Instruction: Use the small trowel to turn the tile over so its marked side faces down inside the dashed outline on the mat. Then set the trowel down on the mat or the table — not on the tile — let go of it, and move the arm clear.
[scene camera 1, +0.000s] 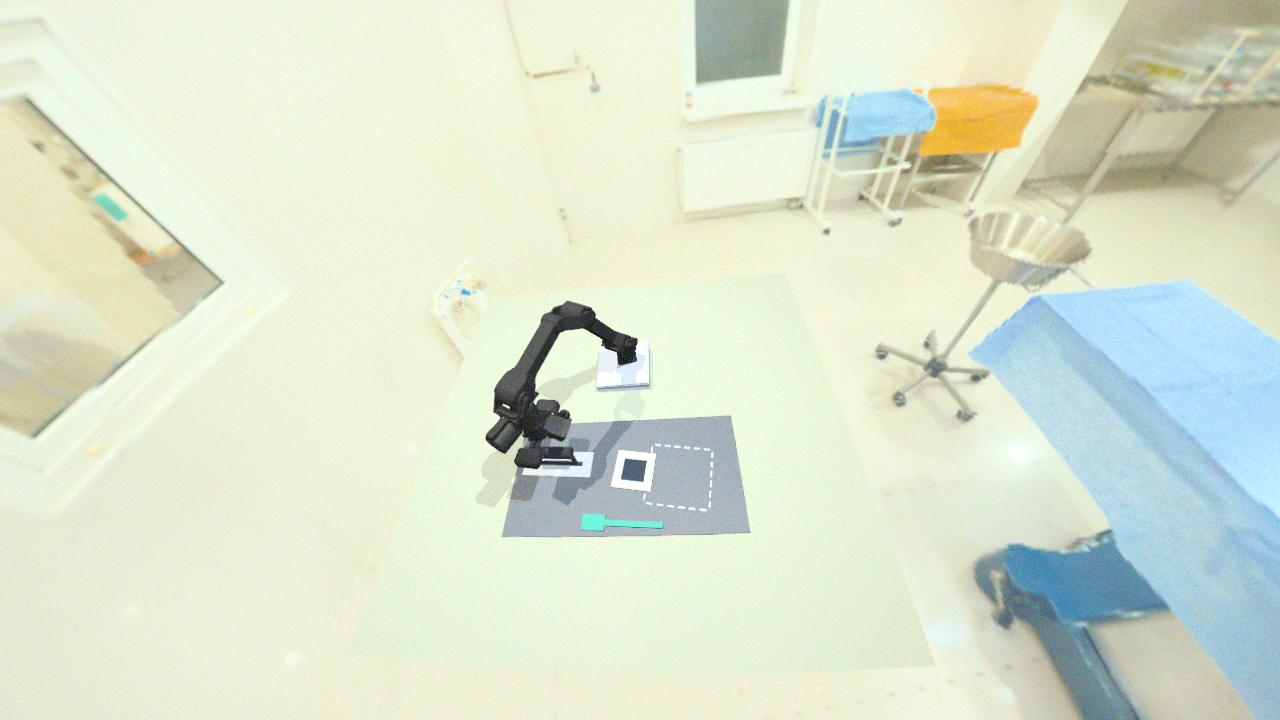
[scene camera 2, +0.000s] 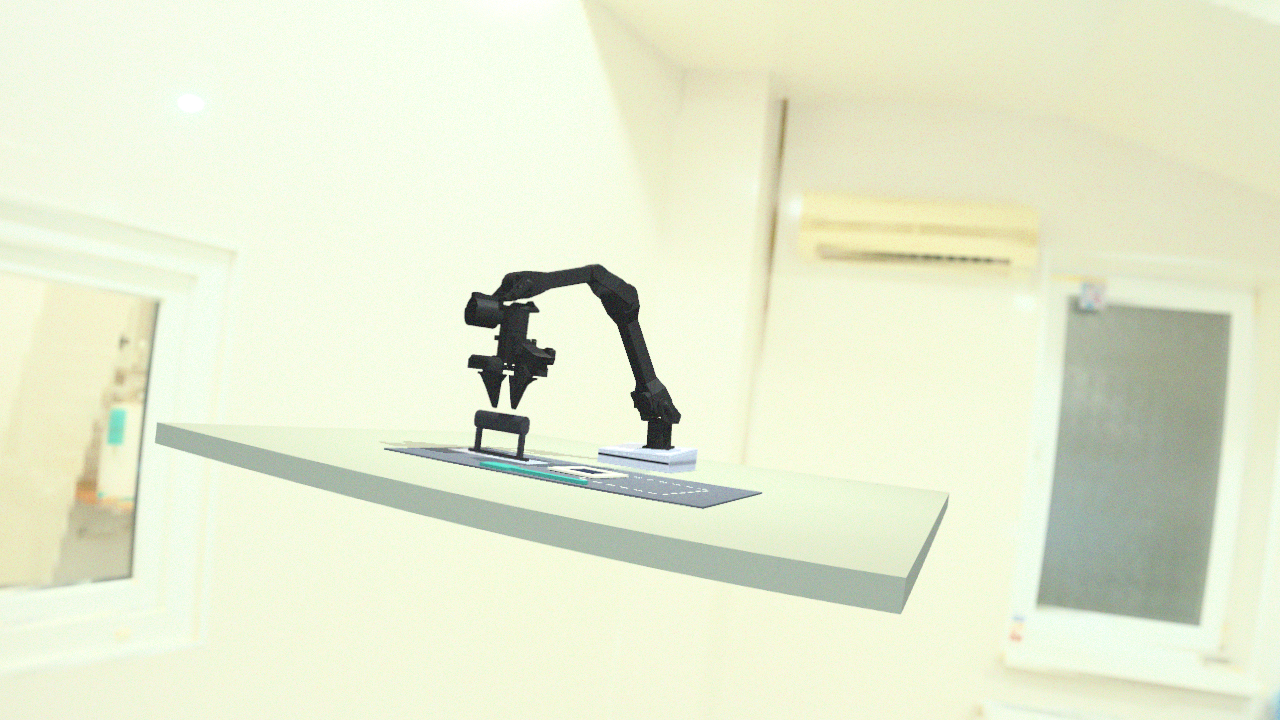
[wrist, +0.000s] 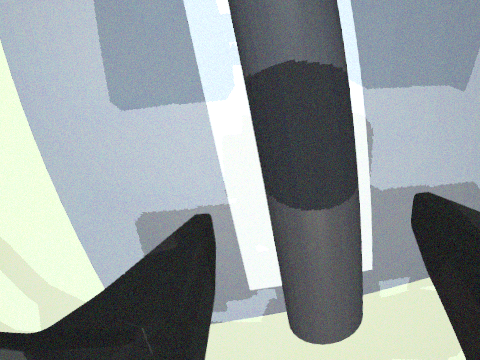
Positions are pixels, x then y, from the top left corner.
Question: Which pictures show my gripper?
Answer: Scene camera 1, scene camera 2 and the wrist view: all of them.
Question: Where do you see my gripper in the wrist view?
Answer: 316, 219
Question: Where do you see my gripper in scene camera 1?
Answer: At 548, 447
